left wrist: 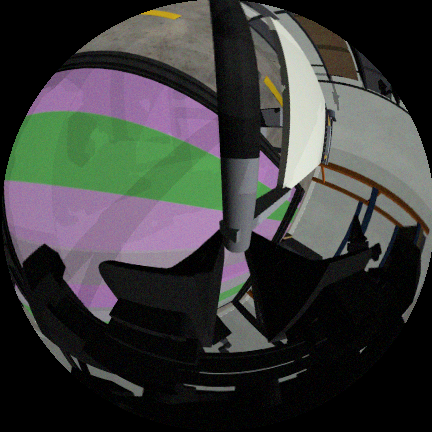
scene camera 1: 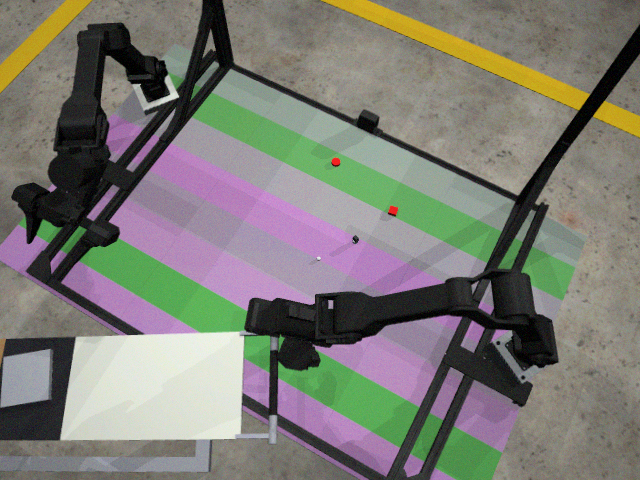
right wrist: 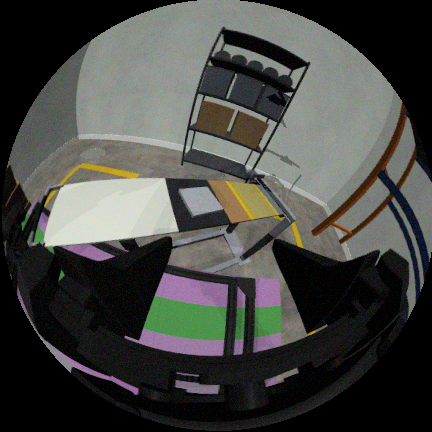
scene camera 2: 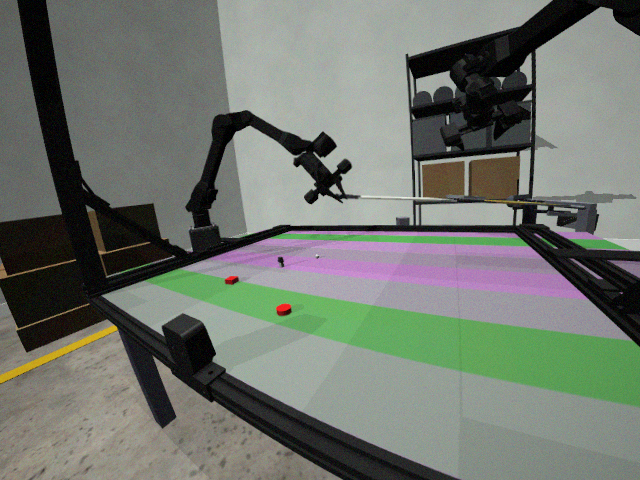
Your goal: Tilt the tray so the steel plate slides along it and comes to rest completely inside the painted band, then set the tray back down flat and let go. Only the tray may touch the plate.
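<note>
The long tray [scene camera 1: 155, 387] [scene camera 2: 395, 197] [left wrist: 302, 110] [right wrist: 115, 210] has a white section, a dark section, an orange-brown section and a yellow painted band [right wrist: 252, 200]. Its handle end is raised and it slopes gently down toward the far end. The light grey steel plate [scene camera 1: 25, 377] [right wrist: 201, 201] lies flat on the dark section, apart from the band. My left gripper [scene camera 1: 273, 336] [scene camera 2: 341, 197] [left wrist: 232, 234] is shut on the grey end of the tray's handle bar [scene camera 1: 273, 384] [left wrist: 240, 195]. My right gripper [scene camera 2: 473, 135] [right wrist: 223, 243] is open and empty, away from the tray.
A grey support frame [scene camera 1: 203, 452] [right wrist: 235, 245] stands under the tray. A red disc [scene camera 1: 336, 162] [scene camera 2: 283, 309], a red block [scene camera 1: 393, 210] [scene camera 2: 231, 280] and a small black object [scene camera 1: 355, 239] [scene camera 2: 280, 261] lie on the striped table. Black rails edge the table.
</note>
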